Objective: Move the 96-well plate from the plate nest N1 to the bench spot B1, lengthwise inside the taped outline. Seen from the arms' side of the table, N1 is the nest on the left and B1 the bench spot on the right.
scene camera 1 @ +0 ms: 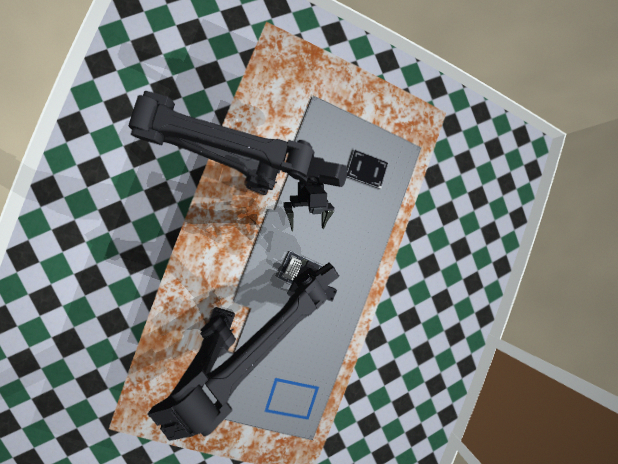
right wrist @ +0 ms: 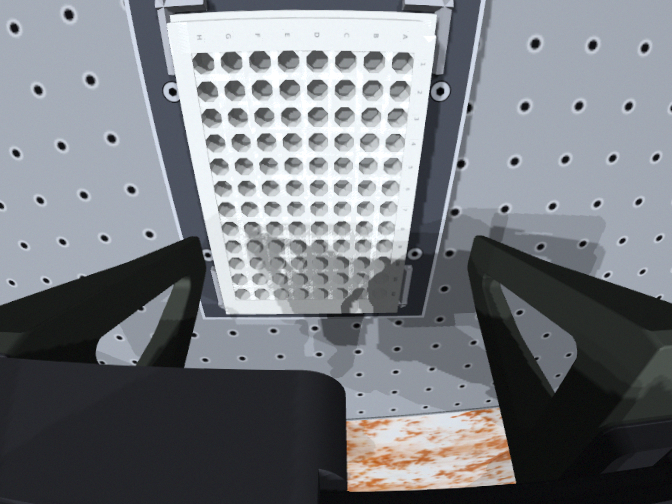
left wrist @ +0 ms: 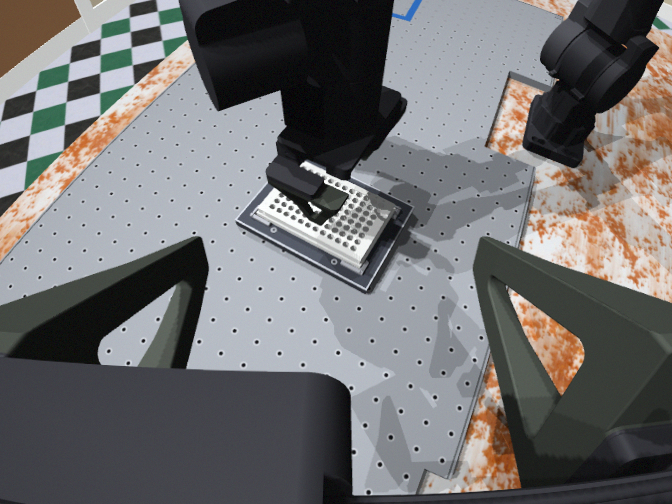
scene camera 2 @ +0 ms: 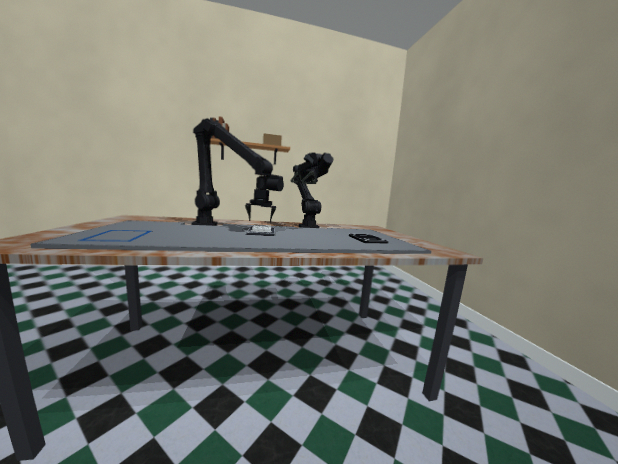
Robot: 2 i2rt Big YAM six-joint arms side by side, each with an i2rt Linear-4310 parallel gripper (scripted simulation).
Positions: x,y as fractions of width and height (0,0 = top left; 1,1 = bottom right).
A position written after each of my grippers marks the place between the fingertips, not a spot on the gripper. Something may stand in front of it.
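Note:
White 96-well plate (right wrist: 0.39,0.54) and (left wrist: 0.52,0.47). My left gripper (left wrist: 0.51,0.50). My right gripper (right wrist: 0.50,0.50) and (left wrist: 0.51,0.37).

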